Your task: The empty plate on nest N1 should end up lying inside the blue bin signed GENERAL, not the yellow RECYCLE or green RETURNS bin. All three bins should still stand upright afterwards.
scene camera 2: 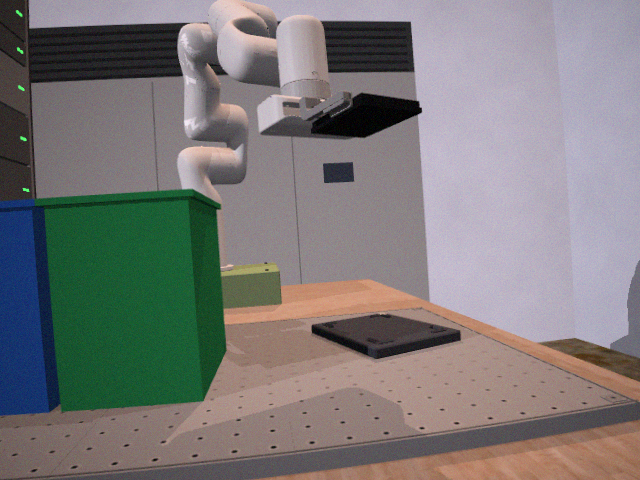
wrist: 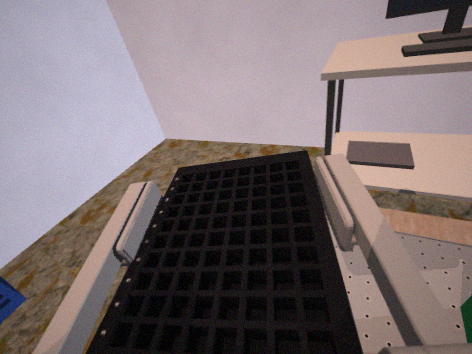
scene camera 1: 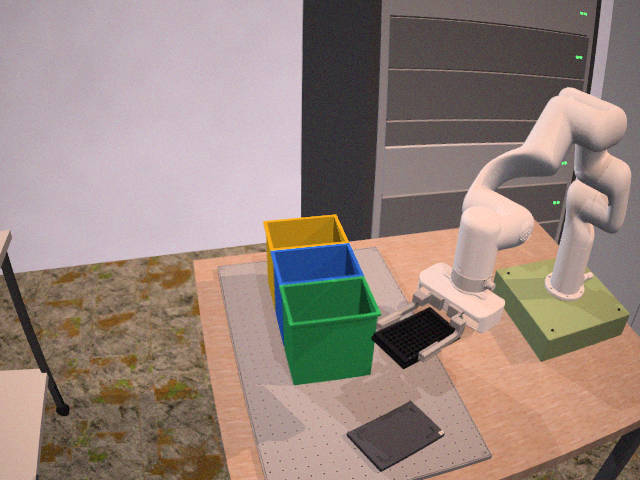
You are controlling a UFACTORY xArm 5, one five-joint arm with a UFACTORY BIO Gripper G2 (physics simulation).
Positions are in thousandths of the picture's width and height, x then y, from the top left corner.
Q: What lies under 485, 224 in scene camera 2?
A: My gripper.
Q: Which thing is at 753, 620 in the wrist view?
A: My gripper.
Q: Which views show my gripper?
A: Scene camera 2, the wrist view and scene camera 1: all of them.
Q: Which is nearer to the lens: the black plate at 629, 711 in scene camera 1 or the blue bin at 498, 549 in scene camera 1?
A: The black plate.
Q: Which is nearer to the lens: the black plate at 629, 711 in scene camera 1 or the green bin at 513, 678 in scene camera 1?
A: The black plate.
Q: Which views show the black plate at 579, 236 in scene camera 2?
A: Scene camera 2, the wrist view and scene camera 1: all of them.
